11 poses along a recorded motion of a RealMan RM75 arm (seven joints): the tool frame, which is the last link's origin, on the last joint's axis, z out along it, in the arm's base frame.
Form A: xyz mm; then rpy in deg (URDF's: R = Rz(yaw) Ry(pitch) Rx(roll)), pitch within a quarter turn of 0, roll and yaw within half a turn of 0.
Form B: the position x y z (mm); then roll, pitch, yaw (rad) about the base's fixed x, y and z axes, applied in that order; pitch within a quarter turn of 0, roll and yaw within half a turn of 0. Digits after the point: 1 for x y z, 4 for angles.
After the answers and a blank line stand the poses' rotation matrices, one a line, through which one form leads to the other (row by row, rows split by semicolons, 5 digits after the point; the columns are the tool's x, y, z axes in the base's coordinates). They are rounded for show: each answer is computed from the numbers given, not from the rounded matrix.
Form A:
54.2, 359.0, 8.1, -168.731, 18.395, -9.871
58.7, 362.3, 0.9, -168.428, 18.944, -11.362
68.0, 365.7, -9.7, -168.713, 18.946, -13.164
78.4, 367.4, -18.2, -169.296, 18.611, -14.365
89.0, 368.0, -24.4, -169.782, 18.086, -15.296
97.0, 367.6, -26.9, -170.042, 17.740, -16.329
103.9, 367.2, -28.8, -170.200, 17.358, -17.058
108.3, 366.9, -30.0, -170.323, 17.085, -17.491
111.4, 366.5, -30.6, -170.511, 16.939, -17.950
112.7, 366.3, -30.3, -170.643, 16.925, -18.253
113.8, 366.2, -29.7, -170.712, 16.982, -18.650
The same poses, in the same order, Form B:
54.2, 359.0, 8.1, -2.9449, 0.3211, -0.1723
58.7, 362.3, 0.9, -2.9396, 0.3306, -0.1983
68.0, 365.7, -9.7, -2.9446, 0.3307, -0.2298
78.4, 367.4, -18.2, -2.9548, 0.3248, -0.2507
89.0, 368.0, -24.4, -2.9633, 0.3157, -0.2670
97.0, 367.6, -26.9, -2.9678, 0.3096, -0.2850
103.9, 367.2, -28.8, -2.9706, 0.3030, -0.2977
108.3, 366.9, -30.0, -2.9727, 0.2982, -0.3053
111.4, 366.5, -30.6, -2.9760, 0.2956, -0.3133
112.7, 366.3, -30.3, -2.9783, 0.2954, -0.3186
113.8, 366.2, -29.7, -2.9795, 0.2964, -0.3255

0.93486 -0.22888 -0.27140; -0.16267 -0.95563 0.24558; -0.31557 -0.18543 -0.93061
0.92730 -0.25685 -0.27229; -0.18634 -0.94764 0.25932; -0.32464 -0.18973 -0.92661
0.92097 -0.28521 -0.26546; -0.21540 -0.94042 0.26309; -0.32468 -0.18512 -0.92753
0.91808 -0.30120 -0.25770; -0.23512 -0.93717 0.25773; -0.31914 -0.17602 -0.93122
0.91692 -0.31274 -0.24790; -0.25077 -0.93475 0.25171; -0.31044 -0.16863 -0.93552
0.91403 -0.32748 -0.23938; -0.26778 -0.93039 0.25033; -0.30470 -0.16470 -0.93810
0.91247 -0.33761 -0.23113; -0.27998 -0.92716 0.24896; -0.29834 -0.16246 -0.94053
0.91167 -0.34338 -0.22570; -0.28729 -0.92535 0.24737; -0.29379 -0.16068 -0.94227
0.91005 -0.34966 -0.22257; -0.29482 -0.92351 0.24540; -0.29135 -0.15771 -0.94353
0.90855 -0.35400 -0.22187; -0.29965 -0.92222 0.24437; -0.29112 -0.15554 -0.94396
0.90618 -0.36026 -0.22149; -0.30584 -0.91999 0.24510; -0.29207 -0.15436 -0.94386

